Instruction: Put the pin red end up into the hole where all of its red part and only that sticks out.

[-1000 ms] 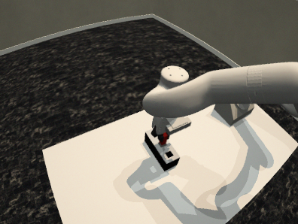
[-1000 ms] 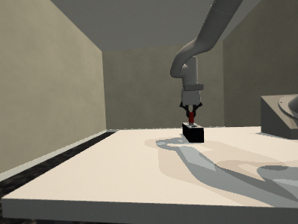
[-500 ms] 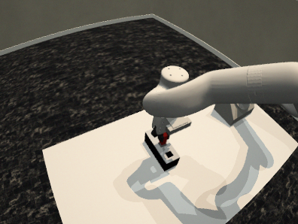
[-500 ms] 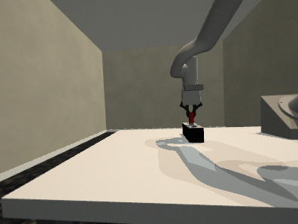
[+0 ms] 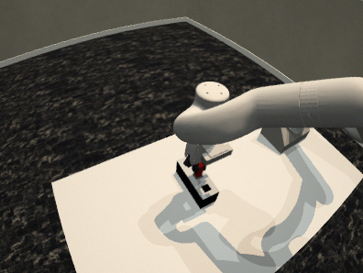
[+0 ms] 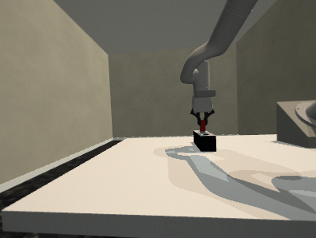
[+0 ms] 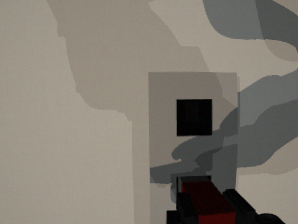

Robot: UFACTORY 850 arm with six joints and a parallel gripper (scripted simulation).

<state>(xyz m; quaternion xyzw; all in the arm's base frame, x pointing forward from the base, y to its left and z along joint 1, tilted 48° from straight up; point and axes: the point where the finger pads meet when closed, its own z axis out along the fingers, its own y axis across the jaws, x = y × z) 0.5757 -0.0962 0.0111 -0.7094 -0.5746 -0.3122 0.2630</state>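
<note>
Now: hand 1 cm above the pin. Also, from my hand: black block (10 cm below).
</note>
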